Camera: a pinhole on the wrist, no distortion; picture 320 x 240 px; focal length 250.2 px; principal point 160.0 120.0 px. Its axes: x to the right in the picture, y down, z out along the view. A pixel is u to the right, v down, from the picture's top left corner.
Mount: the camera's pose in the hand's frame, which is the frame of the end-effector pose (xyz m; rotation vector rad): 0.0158 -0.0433 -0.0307 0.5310 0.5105 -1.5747
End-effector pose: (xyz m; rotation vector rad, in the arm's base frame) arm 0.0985 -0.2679 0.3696 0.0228 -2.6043 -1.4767
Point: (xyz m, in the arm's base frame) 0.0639 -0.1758 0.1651
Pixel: 88.3 108.4
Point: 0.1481 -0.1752 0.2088
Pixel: outside the picture
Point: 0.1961 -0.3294 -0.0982
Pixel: 277.8 32.4
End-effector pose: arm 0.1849 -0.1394 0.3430 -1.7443 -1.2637 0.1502
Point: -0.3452 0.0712 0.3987
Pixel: 170.6 97.8
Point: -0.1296 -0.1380 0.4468
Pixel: 255.4 27.3
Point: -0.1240 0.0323 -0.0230
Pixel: outside the picture
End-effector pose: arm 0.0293 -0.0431 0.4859 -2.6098 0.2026 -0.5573
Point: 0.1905 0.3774 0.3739
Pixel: 161.5 124.7
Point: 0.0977 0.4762 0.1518
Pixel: 112.0 44.7
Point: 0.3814 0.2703 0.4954
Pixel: outside the picture
